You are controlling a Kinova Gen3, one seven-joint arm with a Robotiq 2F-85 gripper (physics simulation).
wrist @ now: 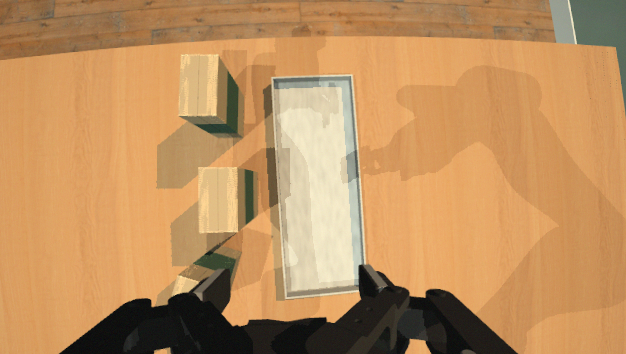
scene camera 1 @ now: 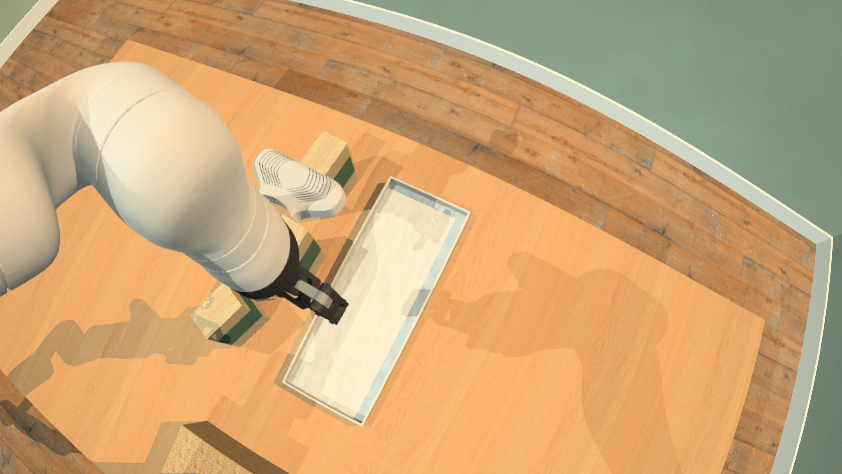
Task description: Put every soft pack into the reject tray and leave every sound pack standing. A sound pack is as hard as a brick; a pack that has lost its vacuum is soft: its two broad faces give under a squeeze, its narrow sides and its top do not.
My gripper shows in the wrist view and in scene camera 1. A reject tray shows in the wrist view and in scene camera 1. The same spot on the reject tray: [scene camera 1: 388,275] is [wrist: 316,159]. One and the same spot on my gripper: [wrist: 385,311] is [scene camera 1: 314,275].
